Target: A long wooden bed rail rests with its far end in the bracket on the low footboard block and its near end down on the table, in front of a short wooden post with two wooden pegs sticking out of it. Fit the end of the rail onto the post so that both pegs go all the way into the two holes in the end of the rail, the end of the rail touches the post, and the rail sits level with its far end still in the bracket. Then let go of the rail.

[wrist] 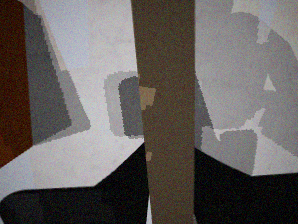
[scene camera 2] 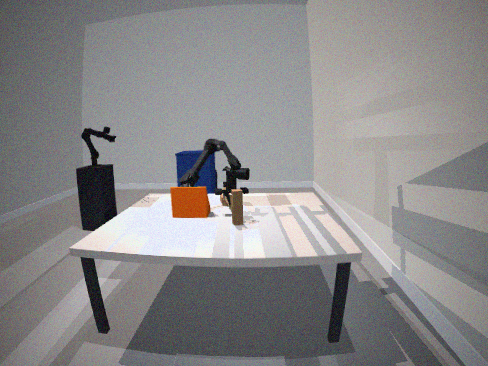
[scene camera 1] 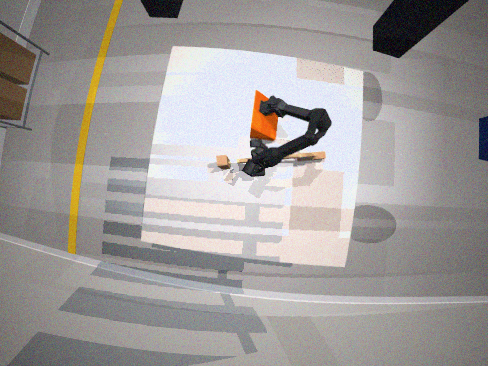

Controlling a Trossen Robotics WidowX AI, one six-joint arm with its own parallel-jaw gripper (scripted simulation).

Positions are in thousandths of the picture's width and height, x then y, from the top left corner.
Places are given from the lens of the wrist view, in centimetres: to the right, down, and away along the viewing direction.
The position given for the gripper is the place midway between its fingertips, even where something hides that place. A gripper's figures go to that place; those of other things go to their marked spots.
gripper (wrist: 545, 654): 1, 2, 11
long wooden rail (wrist: 555, 199): 0, -2, 5
